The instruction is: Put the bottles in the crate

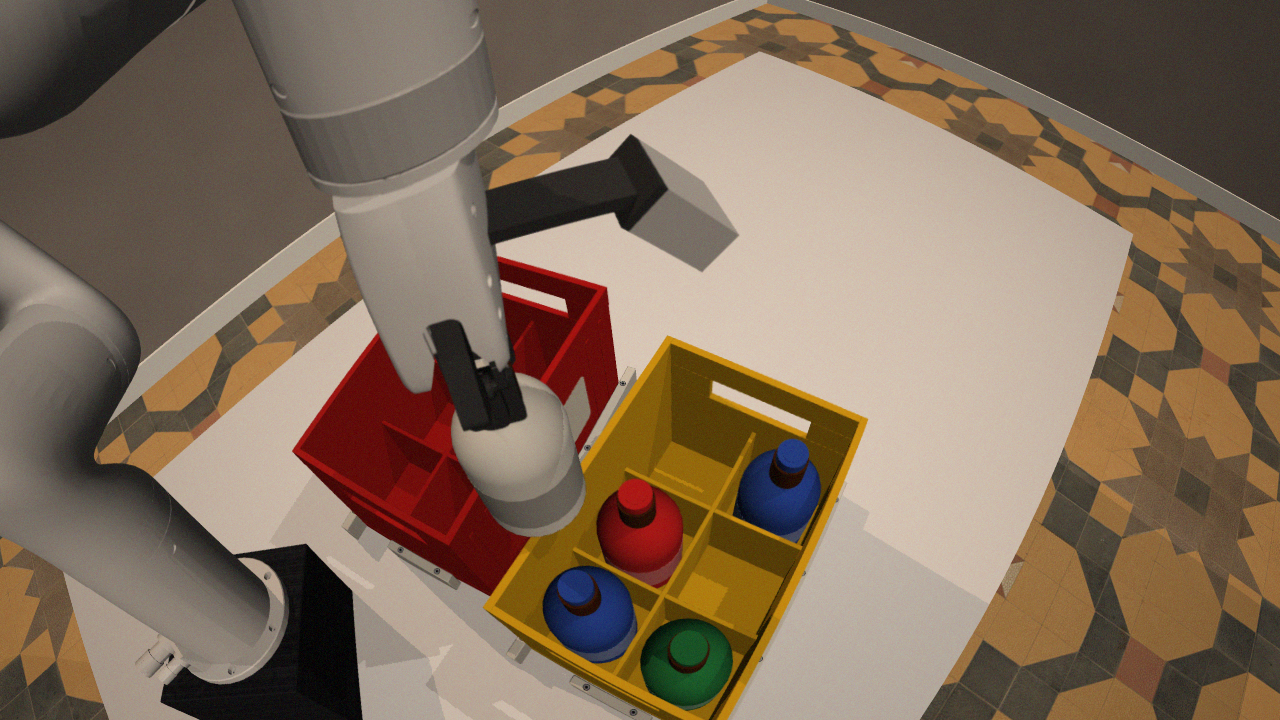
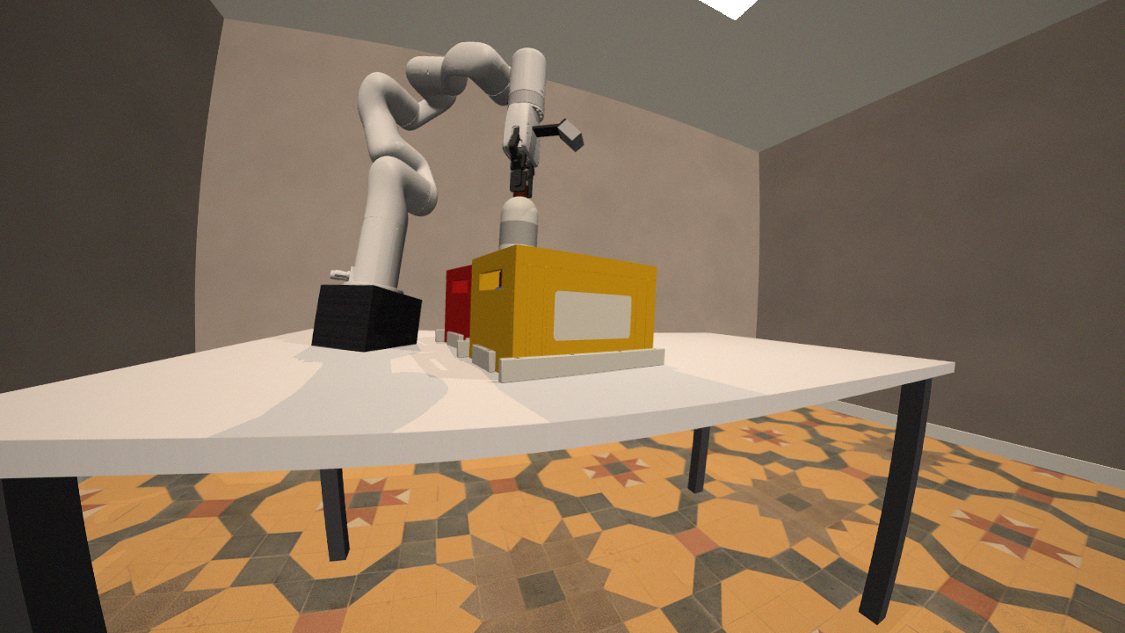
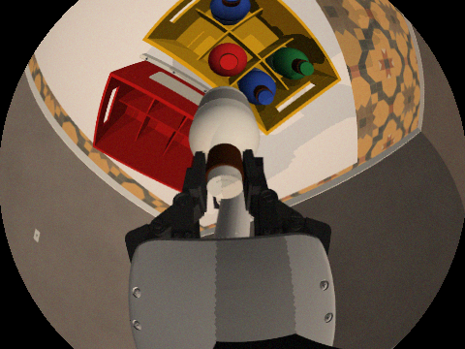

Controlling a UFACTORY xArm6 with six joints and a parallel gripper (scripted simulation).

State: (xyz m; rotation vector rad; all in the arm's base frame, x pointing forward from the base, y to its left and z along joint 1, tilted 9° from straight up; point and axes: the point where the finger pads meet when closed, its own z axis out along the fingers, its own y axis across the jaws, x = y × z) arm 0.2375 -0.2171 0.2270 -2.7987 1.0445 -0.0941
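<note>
The white bottle lies 7 cm below my hand. The rest, counted from my hand: yellow crate (25 cm below, 10 cm to the right, 5 cm ahead); then green bottle (25 cm below, 15 cm to the right, 3 cm behind); then red bottle (25 cm below, 5 cm to the right, 5 cm ahead).
</note>
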